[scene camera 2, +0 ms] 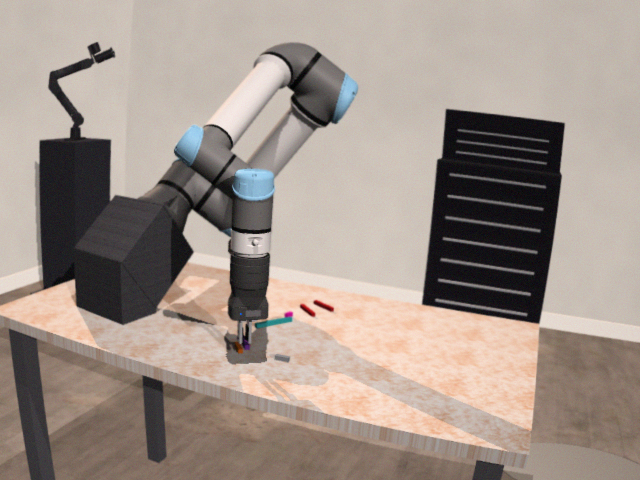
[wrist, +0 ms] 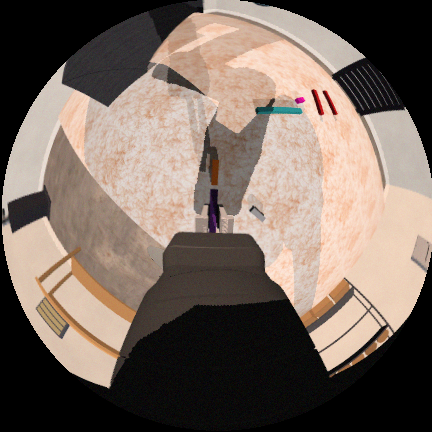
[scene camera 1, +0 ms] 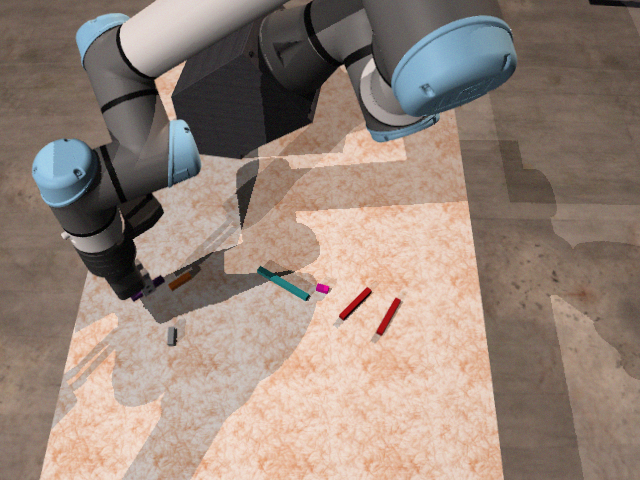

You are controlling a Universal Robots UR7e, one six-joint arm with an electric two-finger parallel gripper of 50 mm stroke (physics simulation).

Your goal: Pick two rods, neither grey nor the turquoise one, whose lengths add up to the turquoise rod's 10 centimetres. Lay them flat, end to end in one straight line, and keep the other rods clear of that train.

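Frame: origin at the arm's base, x back, y up, z left, level; centimetres.
Seen in the pictures: gripper, fingertip midpoint: (scene camera 2: pixel 244 341) (wrist: pixel 212 211) (scene camera 1: pixel 147 288); arm's base at its link origin: (scene camera 2: pixel 154 223) (scene camera 1: pixel 289 54).
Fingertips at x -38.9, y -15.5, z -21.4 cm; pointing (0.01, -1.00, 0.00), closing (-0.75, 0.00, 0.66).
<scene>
Offsets run from my fingertips to a thing's top centre.
My gripper (scene camera 1: pixel 148 286) (scene camera 2: pixel 245 338) (wrist: pixel 212 211) is shut on a purple rod {dx +0.1, dy +0.5, dz +0.1 cm} (scene camera 2: pixel 246 345) (wrist: pixel 214 197), which it holds level, apparently low over the table; the exact height is hard to tell. An orange rod {dx +3.6, dy -3.2, dz +4.2 cm} (scene camera 1: pixel 179 280) (scene camera 2: pixel 238 347) (wrist: pixel 214 172) lies on the table just off one end of the purple rod, nearly in line with it in the wrist view, with a small gap showing. The fingers hide the purple rod's middle. The turquoise rod {dx +3.9, dy -3.2, dz +21.7 cm} (scene camera 1: pixel 289 286) (scene camera 2: pixel 273 322) (wrist: pixel 279 110) lies flat, well apart from both.
A short grey rod {dx -6.6, dy -3.2, dz +4.3 cm} (scene camera 1: pixel 172 335) (scene camera 2: pixel 282 357) (wrist: pixel 257 213) lies near the orange one. A small magenta rod {dx +3.1, dy -3.2, dz +28.5 cm} (scene camera 1: pixel 322 288) (scene camera 2: pixel 288 314) (wrist: pixel 300 100) lies by the turquoise rod's end. Two red rods, one {dx +0.5, dy -3.2, dz +34.0 cm} (scene camera 1: pixel 355 303) and another {dx -1.7, dy -3.2, dz +39.5 cm} (scene camera 1: pixel 388 316), lie beyond it.
</scene>
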